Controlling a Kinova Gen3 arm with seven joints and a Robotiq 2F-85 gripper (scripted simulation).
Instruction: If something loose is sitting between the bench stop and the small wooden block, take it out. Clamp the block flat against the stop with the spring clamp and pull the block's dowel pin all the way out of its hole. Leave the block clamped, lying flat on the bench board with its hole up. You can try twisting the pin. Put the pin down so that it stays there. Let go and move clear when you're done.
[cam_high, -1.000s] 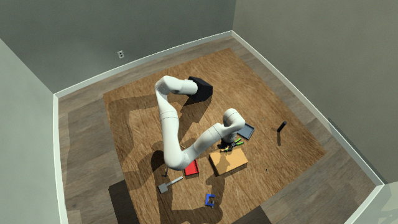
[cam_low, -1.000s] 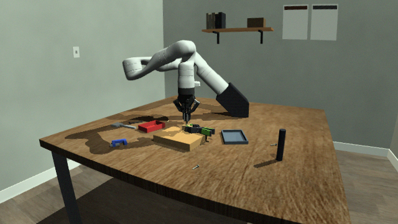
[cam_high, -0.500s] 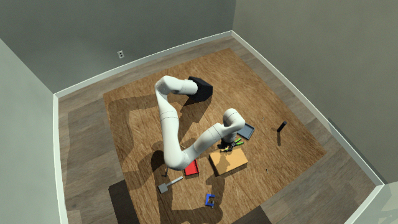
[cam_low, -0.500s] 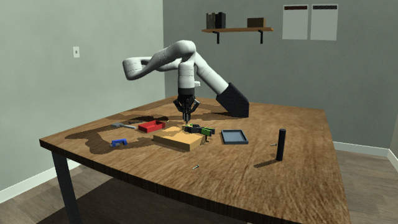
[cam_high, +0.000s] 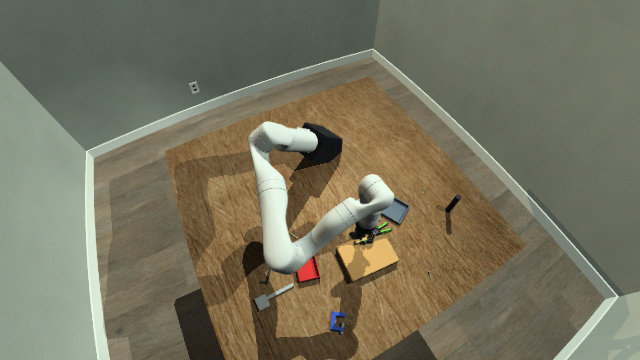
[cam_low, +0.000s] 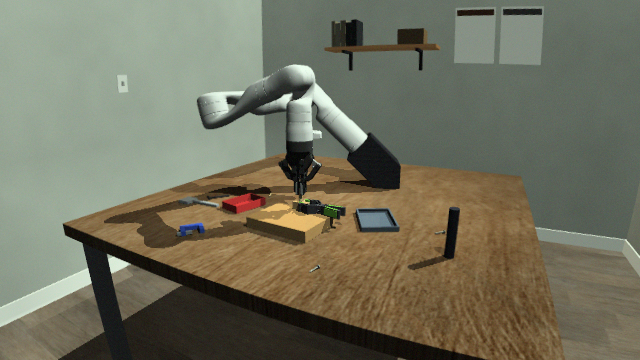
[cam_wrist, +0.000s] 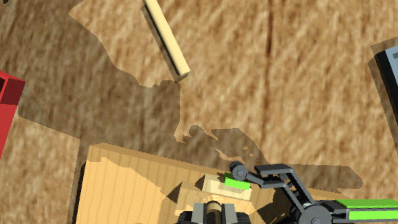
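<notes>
Now: the dowel pin 2 cm below my hand. From my hand the other things lie so: thin pale stick: 12 cm behind, 5 cm to the right, 9 cm below; then small wooden block: 5 cm below; then tan bench board: 6 cm ahead, 7 cm below.
</notes>
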